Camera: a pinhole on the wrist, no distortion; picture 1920 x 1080 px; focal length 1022.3 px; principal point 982.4 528.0 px. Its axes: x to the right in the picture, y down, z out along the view. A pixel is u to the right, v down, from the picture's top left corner.
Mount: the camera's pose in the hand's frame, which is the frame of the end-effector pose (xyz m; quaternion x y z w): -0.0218 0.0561 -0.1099 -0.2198 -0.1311 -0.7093 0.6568
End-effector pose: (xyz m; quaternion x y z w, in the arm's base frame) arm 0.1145 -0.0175 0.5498 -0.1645 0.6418 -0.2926 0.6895
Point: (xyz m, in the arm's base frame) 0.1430 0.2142 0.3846
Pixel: 85.7 402.8
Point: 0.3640 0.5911 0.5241
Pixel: outside the picture
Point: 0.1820 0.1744 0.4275
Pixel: 510.8 367.8
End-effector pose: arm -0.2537 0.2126 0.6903 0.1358 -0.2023 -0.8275 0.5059
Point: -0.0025 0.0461 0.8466
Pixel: 123.4 586.1
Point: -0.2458 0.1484 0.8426
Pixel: 1271.8 719.6
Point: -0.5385 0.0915 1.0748
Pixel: 1604.5 940.4
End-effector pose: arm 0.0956 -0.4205 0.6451 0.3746 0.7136 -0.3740 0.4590
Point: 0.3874 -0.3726 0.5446
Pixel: 602.9 499.2
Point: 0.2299 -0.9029 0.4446
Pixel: 1786.6 570.7
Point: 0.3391 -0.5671 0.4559
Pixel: 1157.0 637.7
